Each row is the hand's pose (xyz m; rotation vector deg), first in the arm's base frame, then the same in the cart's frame.
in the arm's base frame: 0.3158 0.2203 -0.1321 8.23 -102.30 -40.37
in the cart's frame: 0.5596 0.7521 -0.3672 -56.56 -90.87 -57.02
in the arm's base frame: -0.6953 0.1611 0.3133 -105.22 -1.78 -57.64
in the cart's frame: 0.1063 1.5911 0.1938 -132.73 54.86 -77.30
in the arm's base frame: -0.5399 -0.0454 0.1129 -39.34 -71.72 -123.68
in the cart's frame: -0.0303 1.3210 0.0700 100.19 64.00 122.70
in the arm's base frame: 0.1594 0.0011 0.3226 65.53 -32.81 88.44
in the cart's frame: 0.4869 0.8103 0.1530 39.98 -29.60 35.80
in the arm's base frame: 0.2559 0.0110 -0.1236 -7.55 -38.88 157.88
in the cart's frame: 0.3775 0.6809 -0.2711 -3.22 -3.24 109.34
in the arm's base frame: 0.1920 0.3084 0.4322 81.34 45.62 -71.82
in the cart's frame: 0.7694 0.9751 0.1306 79.01 4.95 -126.84
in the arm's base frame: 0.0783 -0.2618 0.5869 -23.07 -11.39 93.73
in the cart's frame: 0.3525 0.7581 0.5062 -22.04 24.35 45.81
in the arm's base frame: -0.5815 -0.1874 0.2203 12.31 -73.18 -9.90
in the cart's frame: -0.1152 1.2865 0.2282 -37.38 -57.17 -42.93
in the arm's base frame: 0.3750 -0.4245 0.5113 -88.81 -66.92 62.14
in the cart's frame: 0.3770 0.4152 0.4613 -101.87 -1.39 47.40
